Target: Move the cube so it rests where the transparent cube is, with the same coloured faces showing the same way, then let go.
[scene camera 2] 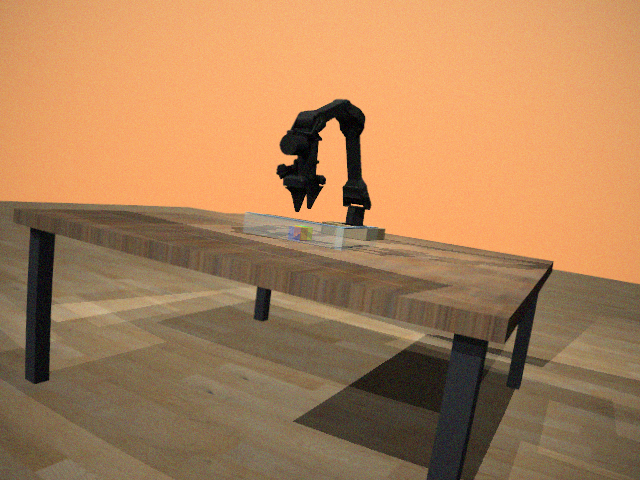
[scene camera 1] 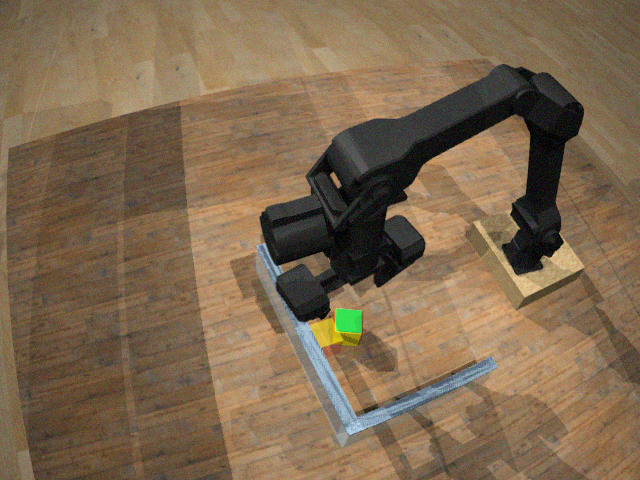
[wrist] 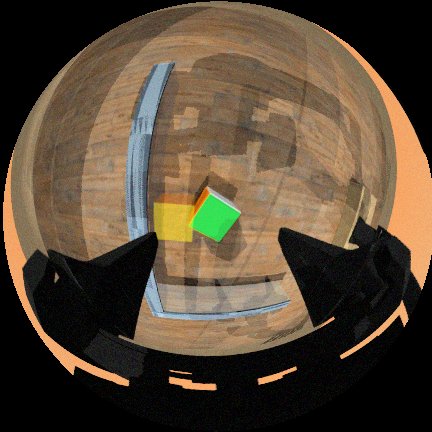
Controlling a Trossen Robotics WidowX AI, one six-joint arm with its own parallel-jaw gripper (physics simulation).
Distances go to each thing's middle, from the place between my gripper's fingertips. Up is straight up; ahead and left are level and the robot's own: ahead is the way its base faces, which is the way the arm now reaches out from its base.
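Scene:
My gripper is 60 mm above the transparent cube [scene camera 1: 328, 336], and it is also 30 mm short of the cube and 20 mm to the right of it. I see the L-shaped grey rail [scene camera 1: 349, 429] as well: it is 40 mm behind my hand, 10 mm to the left of it and 50 mm below it.

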